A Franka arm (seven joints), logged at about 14 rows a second.
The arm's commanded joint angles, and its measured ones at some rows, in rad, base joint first. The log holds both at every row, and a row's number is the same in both.
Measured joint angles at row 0:
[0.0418, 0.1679, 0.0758, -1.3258, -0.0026, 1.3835, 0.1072]
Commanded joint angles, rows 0 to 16:
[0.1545, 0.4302, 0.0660, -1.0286, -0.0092, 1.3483, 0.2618]
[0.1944, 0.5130, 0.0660, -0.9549, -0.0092, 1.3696, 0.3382]
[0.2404, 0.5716, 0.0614, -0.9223, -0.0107, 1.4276, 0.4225]
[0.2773, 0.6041, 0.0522, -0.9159, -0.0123, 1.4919, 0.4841]
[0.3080, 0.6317, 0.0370, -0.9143, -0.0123, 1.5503, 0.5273]
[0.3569, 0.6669, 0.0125, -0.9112, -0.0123, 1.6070, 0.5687]
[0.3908, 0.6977, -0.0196, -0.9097, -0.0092, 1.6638, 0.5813]
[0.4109, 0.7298, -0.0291, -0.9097, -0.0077, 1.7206, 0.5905]
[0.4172, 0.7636, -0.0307, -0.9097, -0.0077, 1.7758, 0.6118]
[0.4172, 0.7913, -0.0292, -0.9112, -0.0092, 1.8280, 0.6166]
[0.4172, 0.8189, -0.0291, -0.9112, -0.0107, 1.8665, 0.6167]
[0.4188, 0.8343, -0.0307, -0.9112, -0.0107, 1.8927, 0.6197]
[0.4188, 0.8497, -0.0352, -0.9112, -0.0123, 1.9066, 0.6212]
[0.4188, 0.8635, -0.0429, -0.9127, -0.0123, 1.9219, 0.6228]
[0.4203, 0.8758, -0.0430, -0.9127, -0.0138, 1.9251, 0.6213]
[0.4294, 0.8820, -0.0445, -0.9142, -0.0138, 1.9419, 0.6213]
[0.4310, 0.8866, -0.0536, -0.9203, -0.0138, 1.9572, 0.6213]
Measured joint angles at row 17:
[0.4137, 0.8605, -0.0343, -0.9681, -0.0057, 1.9433, 0.5937]
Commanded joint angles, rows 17 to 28:
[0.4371, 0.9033, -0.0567, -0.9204, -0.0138, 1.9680, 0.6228]
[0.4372, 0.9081, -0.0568, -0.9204, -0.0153, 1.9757, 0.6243]
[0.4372, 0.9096, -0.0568, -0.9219, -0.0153, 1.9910, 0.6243]
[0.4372, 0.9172, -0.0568, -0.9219, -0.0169, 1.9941, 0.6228]
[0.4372, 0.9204, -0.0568, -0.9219, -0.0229, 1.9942, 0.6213]
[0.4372, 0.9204, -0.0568, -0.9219, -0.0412, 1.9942, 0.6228]
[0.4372, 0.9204, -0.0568, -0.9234, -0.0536, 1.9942, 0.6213]
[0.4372, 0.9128, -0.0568, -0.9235, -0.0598, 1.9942, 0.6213]
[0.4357, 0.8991, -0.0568, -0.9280, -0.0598, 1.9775, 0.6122]
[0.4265, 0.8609, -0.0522, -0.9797, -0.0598, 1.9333, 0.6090]
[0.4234, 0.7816, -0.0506, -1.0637, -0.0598, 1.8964, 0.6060]
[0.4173, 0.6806, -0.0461, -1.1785, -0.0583, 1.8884, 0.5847]
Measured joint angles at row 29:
[0.4195, 0.8679, -0.0465, -0.9715, -0.0442, 1.9216, 0.5932]
